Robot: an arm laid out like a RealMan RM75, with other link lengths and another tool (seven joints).
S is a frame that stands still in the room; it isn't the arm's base.
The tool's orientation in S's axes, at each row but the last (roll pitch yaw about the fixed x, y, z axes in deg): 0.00, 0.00, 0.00; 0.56, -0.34, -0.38; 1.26, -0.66, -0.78; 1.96, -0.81, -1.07; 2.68, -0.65, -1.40; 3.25, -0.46, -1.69
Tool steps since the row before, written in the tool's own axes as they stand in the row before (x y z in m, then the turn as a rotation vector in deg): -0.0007, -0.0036, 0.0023, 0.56, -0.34, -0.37; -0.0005, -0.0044, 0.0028, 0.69, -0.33, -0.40; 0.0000, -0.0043, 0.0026, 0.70, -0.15, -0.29; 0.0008, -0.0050, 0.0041, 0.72, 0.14, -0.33; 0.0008, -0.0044, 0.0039, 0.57, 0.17, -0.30; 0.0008, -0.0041, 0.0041, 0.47, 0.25, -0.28
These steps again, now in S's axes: -0.0007, -0.0036, 0.0023, 0.56, -0.34, -0.37; -0.0005, -0.0044, 0.0028, 0.69, -0.33, -0.40; -0.0001, -0.0044, 0.0025, 0.70, -0.15, -0.29; 0.0006, -0.0052, 0.0039, 0.73, 0.14, -0.31; 0.0006, -0.0046, 0.0037, 0.58, 0.17, -0.29; 0.0006, -0.0043, 0.0039, 0.48, 0.25, -0.26
